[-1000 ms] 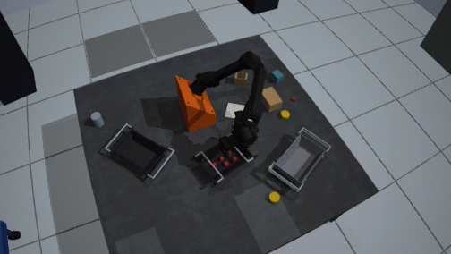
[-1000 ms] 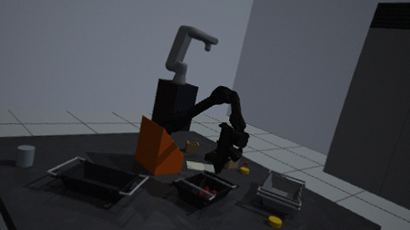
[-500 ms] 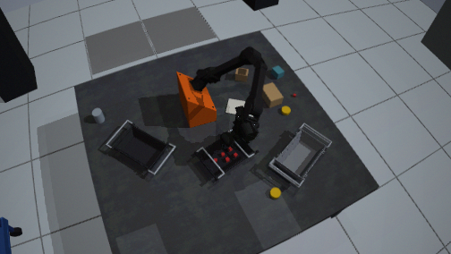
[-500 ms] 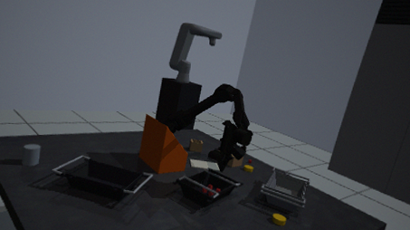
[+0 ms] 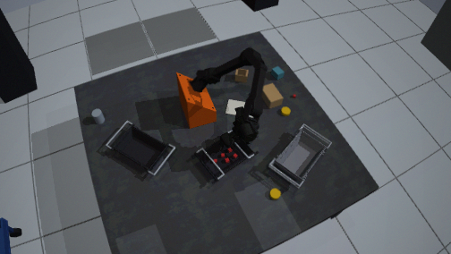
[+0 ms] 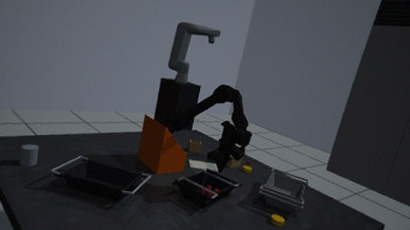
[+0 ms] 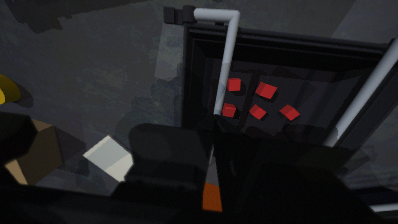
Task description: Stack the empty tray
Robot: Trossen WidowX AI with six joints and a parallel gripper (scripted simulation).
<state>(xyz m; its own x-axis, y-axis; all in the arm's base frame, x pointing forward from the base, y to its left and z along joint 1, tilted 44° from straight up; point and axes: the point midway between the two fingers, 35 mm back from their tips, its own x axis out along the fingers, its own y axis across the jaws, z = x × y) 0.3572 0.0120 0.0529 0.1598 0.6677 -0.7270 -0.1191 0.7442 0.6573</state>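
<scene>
The black tray lies 43 cm to the right of my gripper tip, 22 cm behind it and 4 cm below it. Also, from my gripper tip: pale block: 22 cm behind, 15 cm to the left, 8 cm below; then tan box: 34 cm to the left, 20 cm behind, 6 cm below; then teal cube: 49 cm to the left, 33 cm behind, 6 cm below.
</scene>
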